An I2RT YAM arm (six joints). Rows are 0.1 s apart.
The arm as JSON. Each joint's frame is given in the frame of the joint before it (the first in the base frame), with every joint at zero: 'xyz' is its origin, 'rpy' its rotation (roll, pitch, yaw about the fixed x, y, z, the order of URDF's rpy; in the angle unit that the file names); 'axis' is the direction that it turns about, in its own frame. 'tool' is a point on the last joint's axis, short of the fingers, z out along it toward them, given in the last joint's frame.
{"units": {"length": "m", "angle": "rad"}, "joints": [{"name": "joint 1", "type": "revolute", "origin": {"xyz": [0.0, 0.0, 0.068], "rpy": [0.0, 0.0, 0.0]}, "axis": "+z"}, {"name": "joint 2", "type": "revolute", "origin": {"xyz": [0.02, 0.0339, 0.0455], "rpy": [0.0, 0.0, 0.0]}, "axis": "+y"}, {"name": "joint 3", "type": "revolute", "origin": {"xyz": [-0.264, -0.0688, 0.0], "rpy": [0.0, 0.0, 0.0]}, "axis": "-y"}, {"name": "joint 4", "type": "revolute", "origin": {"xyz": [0.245, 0.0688, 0.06], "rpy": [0.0, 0.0, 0.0]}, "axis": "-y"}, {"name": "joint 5", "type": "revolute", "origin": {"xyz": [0.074, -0.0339, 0.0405], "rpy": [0.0, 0.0, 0.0]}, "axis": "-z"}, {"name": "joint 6", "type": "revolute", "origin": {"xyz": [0.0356, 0.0, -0.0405], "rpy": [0.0, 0.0, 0.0]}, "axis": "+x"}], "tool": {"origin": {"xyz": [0.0, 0.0, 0.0], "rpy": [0.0, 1.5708, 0.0]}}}
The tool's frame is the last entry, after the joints.
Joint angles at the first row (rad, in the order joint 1, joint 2, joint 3, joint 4, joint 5, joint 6):
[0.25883, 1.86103, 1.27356, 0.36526, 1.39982, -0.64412]
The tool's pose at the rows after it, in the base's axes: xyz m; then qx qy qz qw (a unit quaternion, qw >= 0):
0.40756 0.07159 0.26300 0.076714 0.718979 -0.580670 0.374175
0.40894 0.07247 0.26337 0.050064 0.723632 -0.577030 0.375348
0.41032 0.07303 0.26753 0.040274 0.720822 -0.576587 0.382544
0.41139 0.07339 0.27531 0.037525 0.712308 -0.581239 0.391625
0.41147 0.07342 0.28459 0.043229 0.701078 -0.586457 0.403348
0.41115 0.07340 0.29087 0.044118 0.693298 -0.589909 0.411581
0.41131 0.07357 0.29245 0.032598 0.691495 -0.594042 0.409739
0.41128 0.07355 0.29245 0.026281 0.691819 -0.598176 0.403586
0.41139 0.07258 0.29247 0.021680 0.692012 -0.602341 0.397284
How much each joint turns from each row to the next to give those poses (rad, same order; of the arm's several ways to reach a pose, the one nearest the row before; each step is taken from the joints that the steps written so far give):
[-0.00076, 0.00002, 0.00001, 0.00459, -0.04196, -0.03510]
[0.00038, -0.00003, -0.00004, 0.00840, -0.04158, -0.04311]
[0.00000, 0.00000, 0.00002, 0.05224, -0.02022, -0.05569]
[0.00000, 0.00002, 0.00001, 0.09385, -0.00763, -0.08659]
[0.00001, -0.00001, 0.00000, 0.11063, -0.00037, -0.08774]
[-0.00001, -0.00001, -0.00001, 0.07477, -0.00649, -0.06295]
[0.00000, 0.00001, 0.00000, 0.01832, -0.01182, -0.03891]
[0.00001, 0.00001, 0.00003, -0.00002, 0.00114, -0.01946]
[-0.00229, -0.00001, -0.00004, 0.00041, 0.00154, -0.01755]

